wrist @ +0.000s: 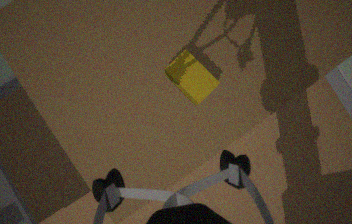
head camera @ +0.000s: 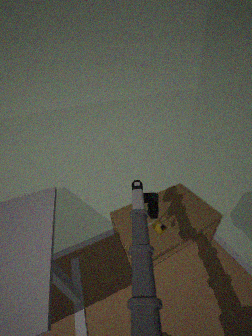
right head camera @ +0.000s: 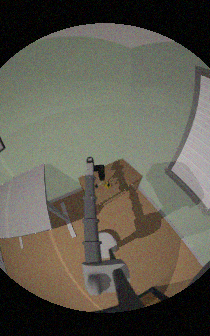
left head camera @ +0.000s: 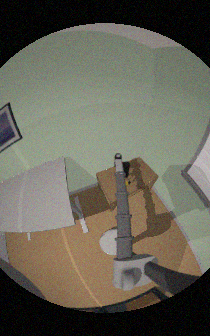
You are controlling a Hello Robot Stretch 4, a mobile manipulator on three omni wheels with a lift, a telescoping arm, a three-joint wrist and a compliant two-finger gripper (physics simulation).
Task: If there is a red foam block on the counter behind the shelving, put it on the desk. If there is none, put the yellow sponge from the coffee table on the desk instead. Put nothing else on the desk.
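Pixels of known places: gripper, fingertip midpoint: point(wrist: 172, 172) point(head camera: 152, 230) point(right head camera: 102, 186); robot's base, origin of the base link: point(right head camera: 102, 244) point(left head camera: 113, 241).
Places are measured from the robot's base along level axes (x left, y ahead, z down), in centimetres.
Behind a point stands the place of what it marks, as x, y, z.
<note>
The yellow sponge point(head camera: 159, 228) @(-16.2, 78.9, -46.7) point(left head camera: 127, 182) @(-18.7, 78.7, -46.9) point(right head camera: 107, 184) point(wrist: 194, 80) @(-16.0, 80.2, -46.7) lies on the brown coffee table point(head camera: 204, 215) @(-59.7, 92.8, -42.2) point(left head camera: 151, 176) @(-62.3, 91.2, -42.2) point(right head camera: 134, 176) @(-62.1, 92.4, -42.2) point(wrist: 100, 75) @(3.9, 85.1, -42.2). My gripper point(wrist: 172, 172) @(-8.7, 66.5, -64.1) point(right head camera: 102, 186) @(-8.7, 66.5, -64.1) is open, with nothing between its fingers. It hangs above the table, and in the wrist view the sponge is beyond the fingertips, slightly right of their middle. A finger partly covers the sponge in the head view. No red foam block, counter or shelving shows in these views.
A pale grey, desk-like top point(head camera: 25, 250) @(52.6, 39.6, -92.2) point(left head camera: 35, 200) @(70.6, 27.5, -92.2) point(right head camera: 22, 210) @(63.8, 24.9, -92.2) stands left of the coffee table, with a white leg point(head camera: 80, 320) beneath it. Green walls rise behind. A framed picture point(left head camera: 7, 127) @(109.1, 69.6, -150.4) hangs at the left. A white slatted panel point(right head camera: 195, 150) @(-101.7, 51.8, -122.6) is at the right.
</note>
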